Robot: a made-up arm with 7 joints. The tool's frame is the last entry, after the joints. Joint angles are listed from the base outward.
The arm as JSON. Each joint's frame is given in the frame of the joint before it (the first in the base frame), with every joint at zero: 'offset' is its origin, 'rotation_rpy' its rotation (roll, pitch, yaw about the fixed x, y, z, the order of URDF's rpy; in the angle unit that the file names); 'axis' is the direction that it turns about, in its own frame. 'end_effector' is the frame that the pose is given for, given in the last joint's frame.
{
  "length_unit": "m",
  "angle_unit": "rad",
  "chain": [
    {
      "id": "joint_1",
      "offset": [
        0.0,
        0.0,
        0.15
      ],
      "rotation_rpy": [
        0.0,
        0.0,
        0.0
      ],
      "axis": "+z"
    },
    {
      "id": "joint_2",
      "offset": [
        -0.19,
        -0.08,
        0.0
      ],
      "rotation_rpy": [
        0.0,
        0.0,
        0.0
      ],
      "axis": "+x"
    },
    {
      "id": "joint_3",
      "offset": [
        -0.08,
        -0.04,
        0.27
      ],
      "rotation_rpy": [
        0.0,
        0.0,
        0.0
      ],
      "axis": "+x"
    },
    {
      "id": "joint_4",
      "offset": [
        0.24,
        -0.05,
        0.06
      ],
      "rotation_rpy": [
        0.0,
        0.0,
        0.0
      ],
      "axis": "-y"
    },
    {
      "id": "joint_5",
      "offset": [
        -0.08,
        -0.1,
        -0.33
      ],
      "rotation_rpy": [
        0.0,
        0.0,
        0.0
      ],
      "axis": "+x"
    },
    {
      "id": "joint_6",
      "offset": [
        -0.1,
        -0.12,
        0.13
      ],
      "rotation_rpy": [
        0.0,
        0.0,
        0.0
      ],
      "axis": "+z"
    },
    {
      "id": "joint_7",
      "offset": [
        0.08,
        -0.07,
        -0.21
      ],
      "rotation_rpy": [
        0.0,
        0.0,
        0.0
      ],
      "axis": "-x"
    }
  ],
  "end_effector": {
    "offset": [
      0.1,
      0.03,
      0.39
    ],
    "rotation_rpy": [
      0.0,
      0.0,
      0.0
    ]
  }
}
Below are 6 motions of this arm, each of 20 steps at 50 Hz.
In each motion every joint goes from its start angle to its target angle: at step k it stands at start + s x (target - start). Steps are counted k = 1, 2, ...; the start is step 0. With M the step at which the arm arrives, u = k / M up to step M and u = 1 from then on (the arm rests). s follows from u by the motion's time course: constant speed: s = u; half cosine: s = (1 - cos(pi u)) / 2; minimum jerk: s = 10 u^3 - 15 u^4 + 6 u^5.
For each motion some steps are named. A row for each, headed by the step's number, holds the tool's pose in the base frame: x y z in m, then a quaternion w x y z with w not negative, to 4 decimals.
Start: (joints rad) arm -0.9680 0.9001 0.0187 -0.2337 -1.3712 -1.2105 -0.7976
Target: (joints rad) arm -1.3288 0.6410 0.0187 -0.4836 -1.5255 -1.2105 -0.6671
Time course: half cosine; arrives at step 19
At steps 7, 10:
7: -0.6331 0.1050 0.4985 0.5877 -0.0720 -0.2546 -0.7646
10: -0.5839 0.1550 0.5485 0.5841 -0.1286 -0.2158 -0.7719

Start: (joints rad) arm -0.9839 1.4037 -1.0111 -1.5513 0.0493 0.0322 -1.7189
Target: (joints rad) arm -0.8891 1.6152 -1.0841 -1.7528 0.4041 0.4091 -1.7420
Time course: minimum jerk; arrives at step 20
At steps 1, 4, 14, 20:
1: -1.1323 -0.1576 -0.0860 0.0820 0.8190 0.1827 -0.5377
4: -1.1295 -0.1482 -0.0959 0.0678 0.8251 0.1862 -0.5291
14: -1.0719 -0.0158 -0.1664 0.1260 -0.8761 -0.2132 0.4137
20: -1.0557 0.0092 -0.1670 0.1656 -0.8799 -0.2135 0.3909

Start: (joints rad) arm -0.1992 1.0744 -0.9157 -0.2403 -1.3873 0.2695 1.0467
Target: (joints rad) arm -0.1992 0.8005 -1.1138 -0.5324 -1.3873 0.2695 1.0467
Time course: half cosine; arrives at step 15
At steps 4, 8, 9, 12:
4: -0.3130 -0.2683 -0.1522 0.3972 -0.8761 0.1490 0.2290
8: -0.3748 -0.3156 -0.0926 0.3158 -0.8852 0.1957 0.2801
9: -0.3900 -0.3257 -0.0741 0.2941 -0.8856 0.2092 0.2924
12: -0.4252 -0.3454 -0.0249 0.2409 -0.8831 0.2440 0.3202

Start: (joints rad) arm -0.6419 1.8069 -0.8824 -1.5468 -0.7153 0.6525 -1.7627
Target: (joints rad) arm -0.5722 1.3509 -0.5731 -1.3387 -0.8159 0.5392 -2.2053
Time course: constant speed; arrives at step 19
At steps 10, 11, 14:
10: -0.5167 -0.3649 -0.4384 0.1731 0.7869 0.5906 -0.0462
11: -0.5221 -0.3732 -0.4334 0.1721 0.7887 0.5874 -0.0573
14: -0.5374 -0.3970 -0.4169 0.1691 0.7944 0.5765 -0.0897

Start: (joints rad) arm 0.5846 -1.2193 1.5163 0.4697 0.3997 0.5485 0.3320
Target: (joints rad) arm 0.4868 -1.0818 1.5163 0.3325 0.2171 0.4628 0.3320
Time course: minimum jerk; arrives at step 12
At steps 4, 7, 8, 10, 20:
4: -0.0397 -0.0659 0.2049 0.8267 0.1985 -0.2897 0.4396
7: -0.0477 -0.0546 0.2211 0.8585 0.1849 -0.2545 0.4049
8: -0.0497 -0.0511 0.2261 0.8674 0.1808 -0.2435 0.3946
10: -0.0520 -0.0467 0.2325 0.8781 0.1756 -0.2293 0.3816
20: -0.0524 -0.0458 0.2338 0.8801 0.1746 -0.2264 0.3790

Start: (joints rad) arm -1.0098 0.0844 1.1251 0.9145 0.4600 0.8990 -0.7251
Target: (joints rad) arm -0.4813 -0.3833 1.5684 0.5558 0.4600 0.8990 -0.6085
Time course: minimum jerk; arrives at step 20
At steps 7, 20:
7: -0.0984 -0.3661 0.0641 0.5349 0.3351 -0.7651 0.1268
20: 0.0830 -0.2243 0.0475 0.5160 0.5605 -0.6047 0.2323

